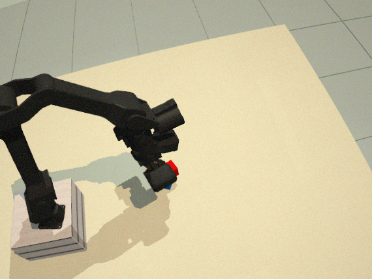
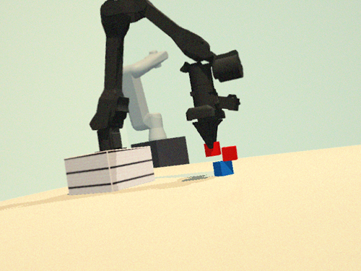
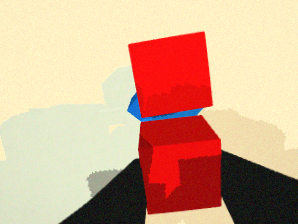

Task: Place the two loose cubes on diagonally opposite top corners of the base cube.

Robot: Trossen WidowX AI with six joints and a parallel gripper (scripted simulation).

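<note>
The red cube lies 40 mm ahead of my gripper tip, 20 mm to the left of it and 20 mm below it. Round my gripper tip: blue cube: 20 mm ahead, 10 mm to the left, 50 mm below.
</note>
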